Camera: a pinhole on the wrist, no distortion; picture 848 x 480 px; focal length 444.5 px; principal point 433.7 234.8 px. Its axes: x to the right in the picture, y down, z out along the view. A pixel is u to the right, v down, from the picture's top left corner.
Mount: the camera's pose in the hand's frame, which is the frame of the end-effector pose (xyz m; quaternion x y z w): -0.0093 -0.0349 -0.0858 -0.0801 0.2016 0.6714 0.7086
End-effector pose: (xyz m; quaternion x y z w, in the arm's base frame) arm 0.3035 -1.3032 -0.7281 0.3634 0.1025 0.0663 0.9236
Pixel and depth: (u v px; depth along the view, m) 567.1 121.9 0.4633
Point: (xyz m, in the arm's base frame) 0.5386 -1.2473 -0.3901
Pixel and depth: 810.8 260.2 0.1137
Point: 0.3001 -1.2177 -0.6759
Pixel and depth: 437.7 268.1 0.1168
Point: 0.3108 -1.3079 -0.7055
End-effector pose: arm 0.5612 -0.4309 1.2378 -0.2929 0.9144 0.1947 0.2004
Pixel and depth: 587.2 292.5 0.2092
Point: 0.5093 -0.3084 1.1967
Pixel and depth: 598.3 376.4 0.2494
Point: 0.5279 -0.2420 1.1960
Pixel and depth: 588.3 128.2 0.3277
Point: 0.3880 -0.2745 1.0914
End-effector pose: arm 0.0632 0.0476 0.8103 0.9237 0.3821 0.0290 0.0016
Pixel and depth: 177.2 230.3 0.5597
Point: 0.0744 0.2050 0.2657
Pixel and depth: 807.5 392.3 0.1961
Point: 0.1768 -0.1200 0.7753
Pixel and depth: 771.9 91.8 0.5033
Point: 0.5983 -0.1265 0.6419
